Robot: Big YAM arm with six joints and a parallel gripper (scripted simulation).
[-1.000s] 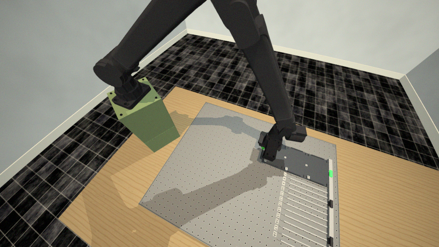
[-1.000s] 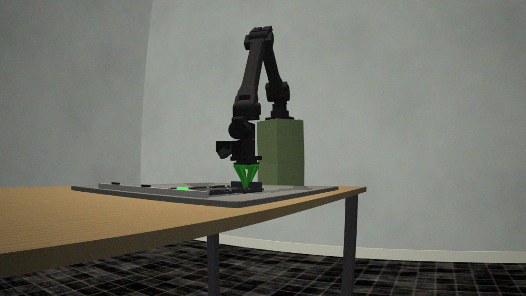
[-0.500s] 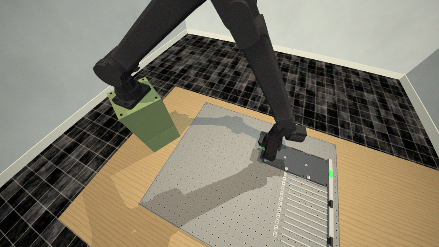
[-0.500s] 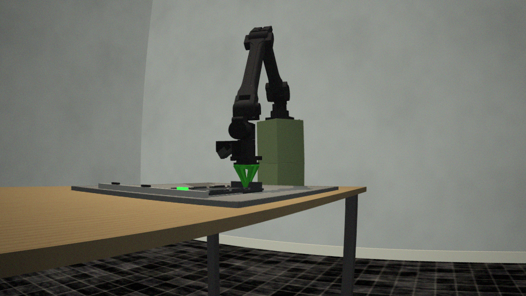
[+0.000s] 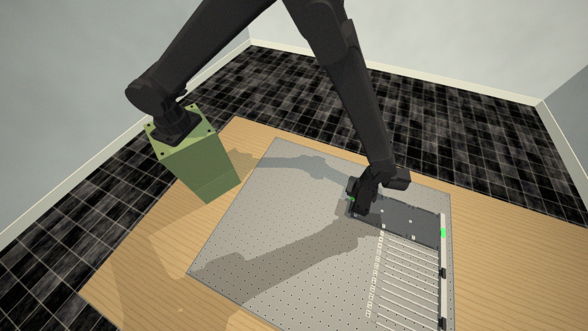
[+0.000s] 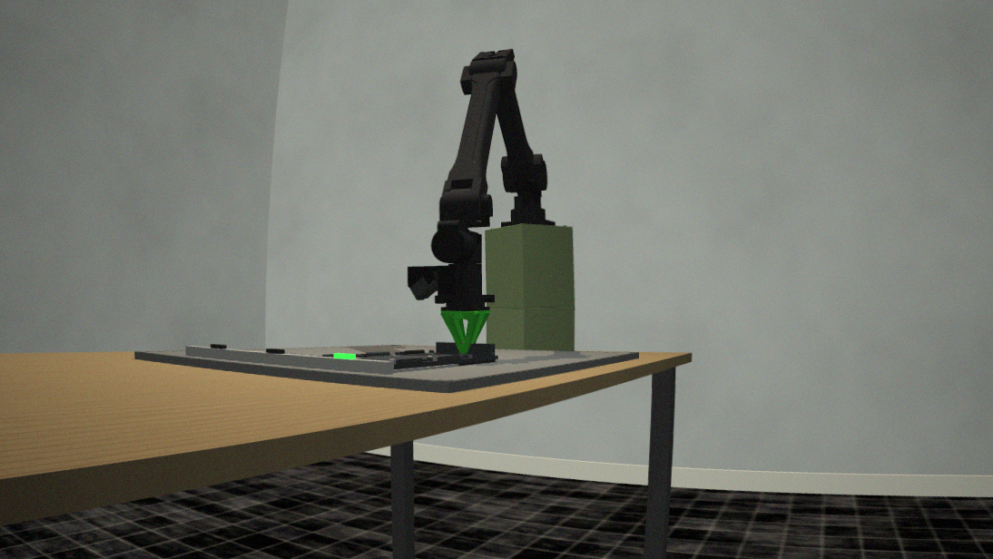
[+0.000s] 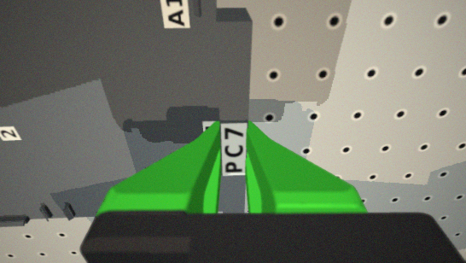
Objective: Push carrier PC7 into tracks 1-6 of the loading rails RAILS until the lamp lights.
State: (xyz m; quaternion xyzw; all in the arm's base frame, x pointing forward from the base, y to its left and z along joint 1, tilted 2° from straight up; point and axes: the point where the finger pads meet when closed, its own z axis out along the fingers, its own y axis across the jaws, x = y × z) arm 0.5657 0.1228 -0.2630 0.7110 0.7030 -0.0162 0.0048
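Right now my hand is 160 mm short of the carrier PC7.
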